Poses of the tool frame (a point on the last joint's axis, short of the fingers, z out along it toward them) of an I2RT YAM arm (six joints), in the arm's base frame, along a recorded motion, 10 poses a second.
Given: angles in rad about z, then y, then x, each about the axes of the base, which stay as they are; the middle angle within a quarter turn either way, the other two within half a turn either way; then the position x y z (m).
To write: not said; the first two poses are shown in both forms.
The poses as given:
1: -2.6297 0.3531 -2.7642 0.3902 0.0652 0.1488
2: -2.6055 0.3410 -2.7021 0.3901 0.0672 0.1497
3: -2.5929 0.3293 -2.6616 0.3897 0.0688 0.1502
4: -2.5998 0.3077 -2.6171 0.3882 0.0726 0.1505
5: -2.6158 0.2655 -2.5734 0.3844 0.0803 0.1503
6: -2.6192 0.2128 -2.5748 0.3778 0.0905 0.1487
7: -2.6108 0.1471 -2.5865 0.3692 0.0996 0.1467
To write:
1: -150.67 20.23 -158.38 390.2 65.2 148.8
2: -149.28 19.54 -154.82 390.1 67.2 149.7
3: -148.56 18.87 -152.50 389.7 68.8 150.2
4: -148.96 17.63 -149.95 388.2 72.6 150.5
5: -149.87 15.21 -147.44 384.4 80.3 150.3
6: -150.07 12.19 -147.53 377.8 90.5 148.7
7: -149.59 8.43 -148.20 369.2 99.6 146.7
